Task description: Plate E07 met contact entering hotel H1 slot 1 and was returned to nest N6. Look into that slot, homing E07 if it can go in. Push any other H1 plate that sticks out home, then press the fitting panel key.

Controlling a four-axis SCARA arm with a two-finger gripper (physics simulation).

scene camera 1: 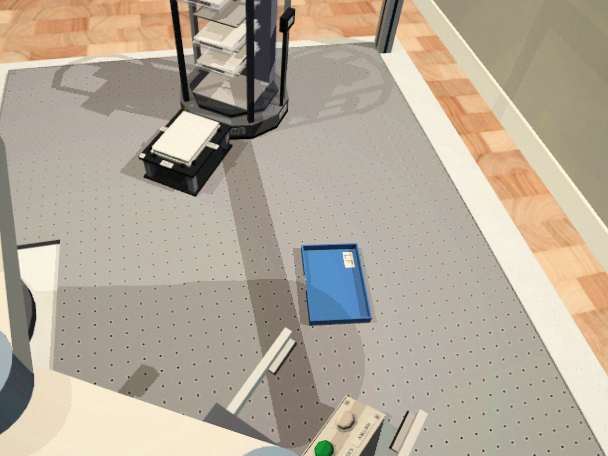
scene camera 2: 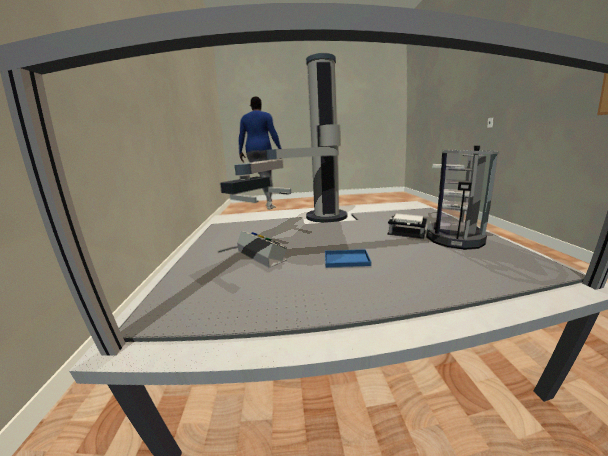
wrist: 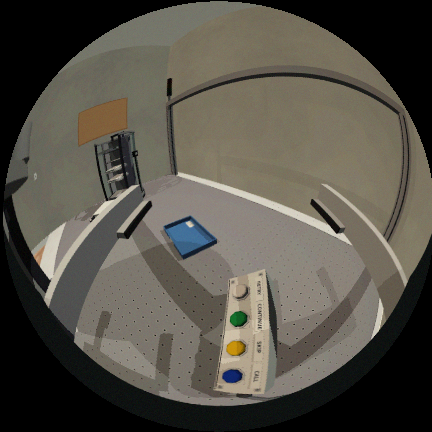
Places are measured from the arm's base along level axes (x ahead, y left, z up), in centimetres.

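Pixels of known places: gripper, fingertip midpoint: (scene camera 1: 352,372) (scene camera 2: 274,195) (wrist: 234,190); arm's base at its link origin: (scene camera 2: 326,216).
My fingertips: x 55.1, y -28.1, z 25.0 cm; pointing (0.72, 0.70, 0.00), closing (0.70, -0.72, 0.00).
Ahead of a thing's pixels: the offset from my fingertips to its middle. "pt": to the spot under its first point.
My gripper (scene camera 1: 352,372) (scene camera 2: 273,195) (wrist: 234,190) is open and empty, high above the key panel {dz -19.5, dx -2.8, dy -7.2 cm} (scene camera 2: 262,250), far from the hotel. In the wrist view the panel's keys are white RETRY {dz -16.8, dx +1.5, dy -0.5 cm} (wrist: 240,291), green CONTINUE {dz -16.8, dx -2.4, dy -3.6 cm} (wrist: 238,319), yellow SKIP {dz -16.8, dx -6.3, dy -6.8 cm} (wrist: 236,348) and blue CALL {dz -16.8, dx -10.2, dy -9.9 cm} (wrist: 232,376). Hotel H1 {dz -4.0, dx -1.3, dy +76.2 cm} (scene camera 1: 267,125) (scene camera 2: 472,243) (wrist: 129,160) holds several plates. Its top visible plate (scene camera 2: 448,166) sticks out left past the post in scene camera 2. A white plate {dz -17.0, dx -13.9, dy +59.1 cm} (scene camera 1: 186,136) (scene camera 2: 407,218) lies on a black nest {pt dz -23.1, dx -10.2, dy +58.2 cm} (scene camera 1: 207,160) (scene camera 2: 410,229) beside it. Plate and slot numbers are unreadable.
A blue tray {dz -22.8, dx +8.0, dy +24.0 cm} (scene camera 1: 332,290) (scene camera 2: 347,258) (wrist: 187,238) lies between panel and hotel. The arm's column (scene camera 2: 324,100) stands at the back of the table. Frame posts {dz +4.0, dx +43.3, dy -39.9 cm} (scene camera 2: 62,210) stand at the table's corners. A person in blue (scene camera 2: 257,127) stands behind the arm.
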